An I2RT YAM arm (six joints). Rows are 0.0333 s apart.
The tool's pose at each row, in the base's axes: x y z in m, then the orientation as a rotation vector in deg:
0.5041 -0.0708 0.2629 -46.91 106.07 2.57
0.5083 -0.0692 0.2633 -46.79 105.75 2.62
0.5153 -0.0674 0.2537 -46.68 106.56 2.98
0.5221 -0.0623 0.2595 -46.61 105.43 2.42
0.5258 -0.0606 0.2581 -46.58 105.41 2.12
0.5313 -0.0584 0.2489 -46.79 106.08 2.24
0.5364 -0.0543 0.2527 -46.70 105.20 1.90
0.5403 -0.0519 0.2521 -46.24 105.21 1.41
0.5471 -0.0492 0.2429 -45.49 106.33 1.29
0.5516 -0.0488 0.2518 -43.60 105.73 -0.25
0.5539 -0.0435 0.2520 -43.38 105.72 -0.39
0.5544 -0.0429 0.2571 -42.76 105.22 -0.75
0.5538 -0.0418 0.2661 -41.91 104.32 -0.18
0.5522 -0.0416 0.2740 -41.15 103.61 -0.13
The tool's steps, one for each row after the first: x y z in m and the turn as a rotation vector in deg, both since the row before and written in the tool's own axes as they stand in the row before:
-0.0020 -0.0012 0.0039 0.09 -0.33 0.00
0.0057 0.0007 0.0105 -0.33 0.61 0.47
-0.0089 -0.0017 0.0049 0.62 -0.89 -0.54
-0.0004 -0.0002 0.0043 0.22 0.06 -0.12
0.0055 0.0018 0.0093 -0.32 0.62 0.12
-0.0063 -0.0009 0.0041 0.44 -0.73 -0.35
-0.0015 -0.0001 0.0044 0.57 0.05 0.08
0.0050 0.0017 0.0105 0.26 0.90 0.75
-0.0086 -0.0051 0.0000 2.13 -0.51 0.37
-0.0033 0.0030 0.0037 0.21 -0.01 0.08
-0.0047 -0.0016 -0.0015 0.66 -0.48 0.11
-0.0080 -0.0020 -0.0037 0.26 -1.14 0.59
-0.0066 -0.0018 -0.0043 0.51 -0.81 0.34

